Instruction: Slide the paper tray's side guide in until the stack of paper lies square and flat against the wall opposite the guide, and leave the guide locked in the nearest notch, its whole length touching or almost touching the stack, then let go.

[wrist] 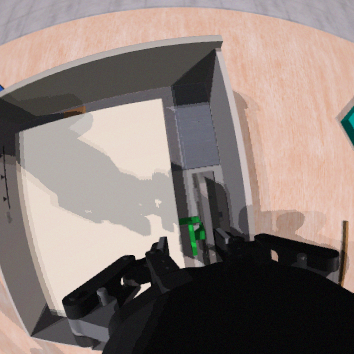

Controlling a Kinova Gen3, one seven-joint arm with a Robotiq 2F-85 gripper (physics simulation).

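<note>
The grey paper tray fills the left and middle of the wrist view. A cream stack of paper lies in it, partly shadowed, its left edge close to the left wall; whether they touch is not clear. The grey side guide stands to the right of the stack, with a narrow dark strip between them. A green latch is on the guide's stack side. My gripper is partly open, its fingertips on either side of the latch and guide, with nothing gripped. The near part of the guide is hidden by the gripper.
A teal object is at the right edge, and a thin brown upright piece stands at the lower right. A blue object shows at the left edge. A small orange-brown patch is by the tray's far wall.
</note>
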